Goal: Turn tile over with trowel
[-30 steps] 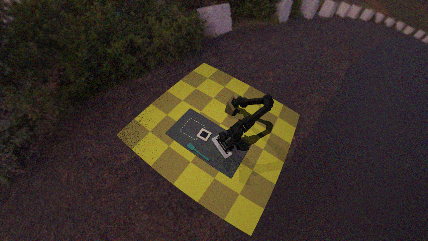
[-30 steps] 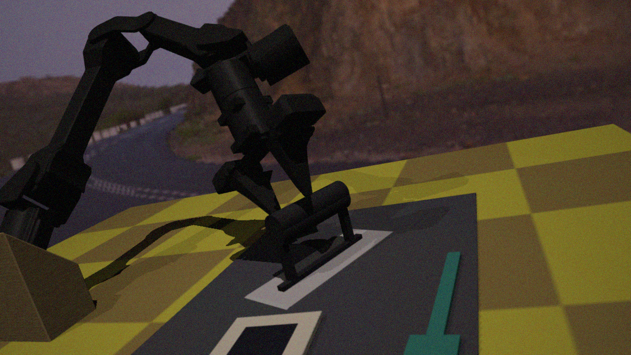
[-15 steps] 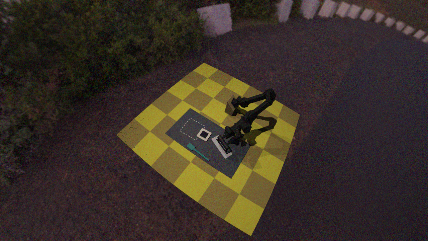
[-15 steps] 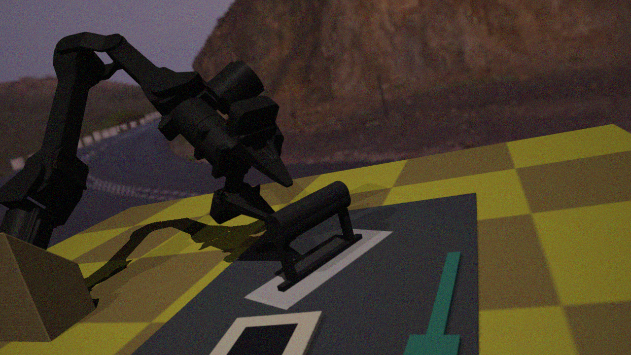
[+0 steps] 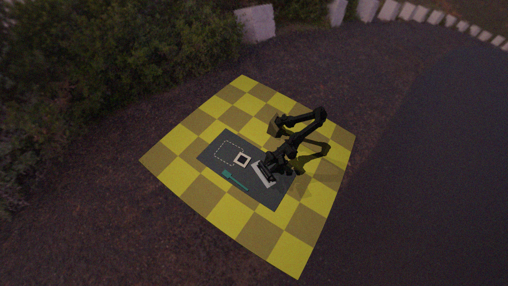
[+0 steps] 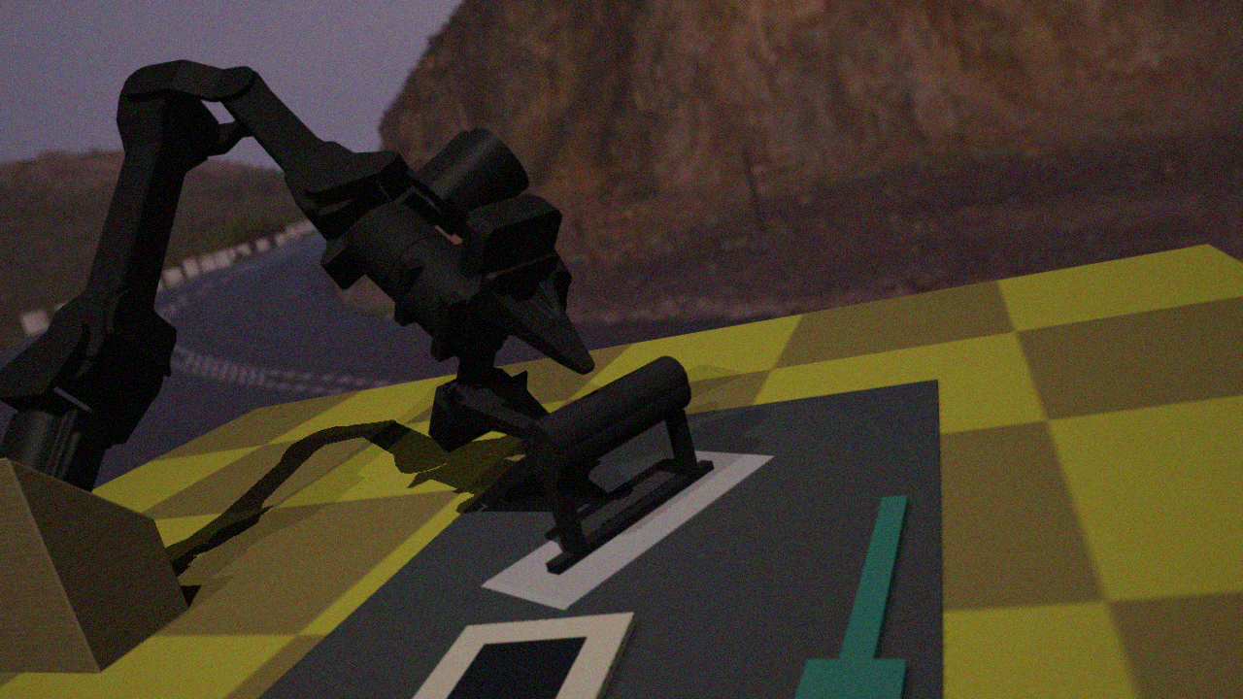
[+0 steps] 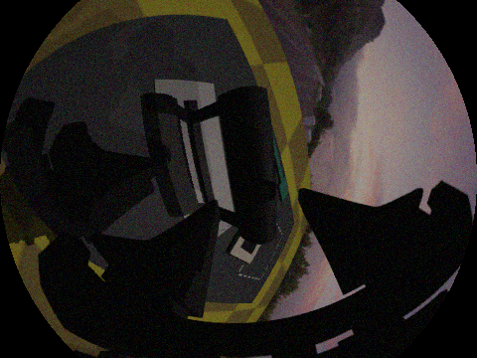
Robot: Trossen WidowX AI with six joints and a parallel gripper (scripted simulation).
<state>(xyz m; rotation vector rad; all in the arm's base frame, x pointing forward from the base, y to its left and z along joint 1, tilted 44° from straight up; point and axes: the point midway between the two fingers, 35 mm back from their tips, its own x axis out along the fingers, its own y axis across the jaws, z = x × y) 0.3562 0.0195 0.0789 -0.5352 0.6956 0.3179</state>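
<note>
The grey mat lies 1 cm ahead of my gripper tip, 11 cm to the right of it and 10 cm below it. From my gripper tip the other things lie so: tile: 1 cm behind, 16 cm to the right, 8 cm below; teal trowel: 15 cm ahead, 16 cm to the right, 8 cm below.
</note>
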